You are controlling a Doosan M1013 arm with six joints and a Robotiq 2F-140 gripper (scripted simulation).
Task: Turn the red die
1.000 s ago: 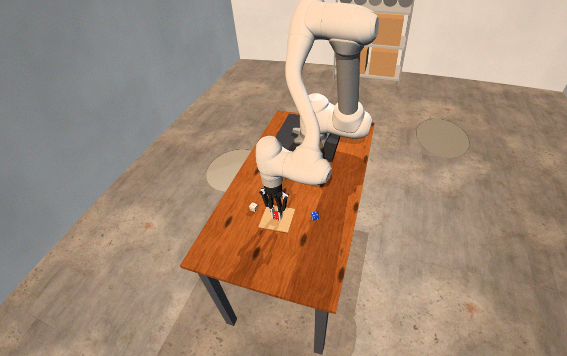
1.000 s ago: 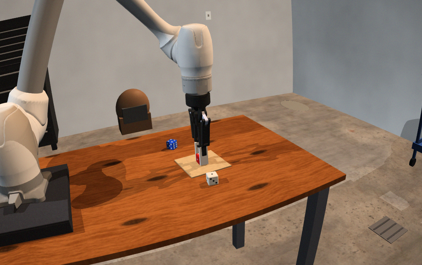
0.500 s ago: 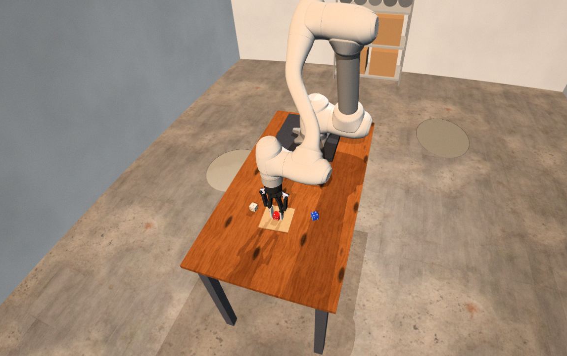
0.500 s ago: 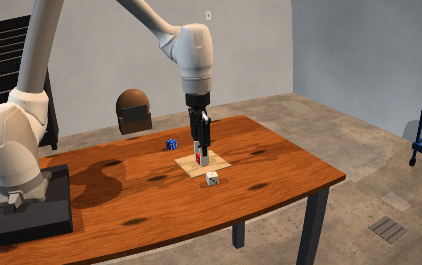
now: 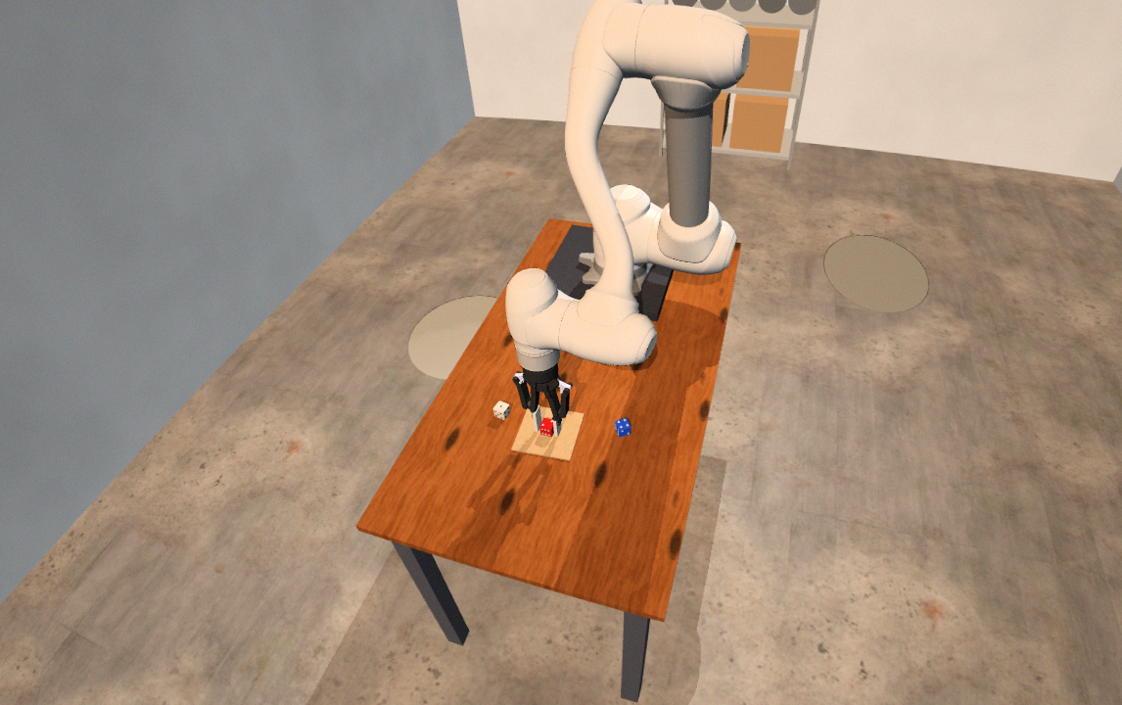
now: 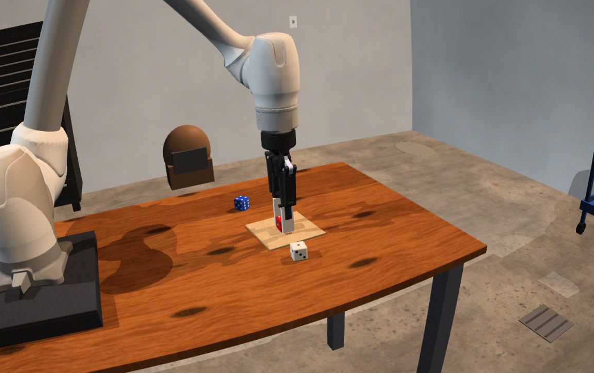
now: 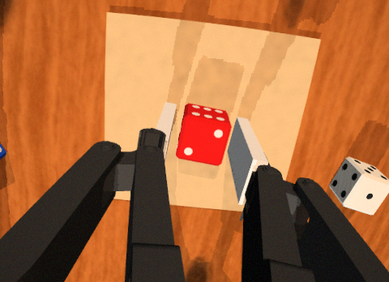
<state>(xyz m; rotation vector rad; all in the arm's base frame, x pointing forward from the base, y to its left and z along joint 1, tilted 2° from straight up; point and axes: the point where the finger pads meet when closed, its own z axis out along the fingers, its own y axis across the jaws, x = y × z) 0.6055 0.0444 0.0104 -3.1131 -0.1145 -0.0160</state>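
Now: the red die 2 cm below my hand. From my hand the other things lie so: tan mat 4 cm below; then white die 1 cm behind, 13 cm to the right, 3 cm below; then blue die 7 cm behind, 16 cm to the left, 3 cm below.
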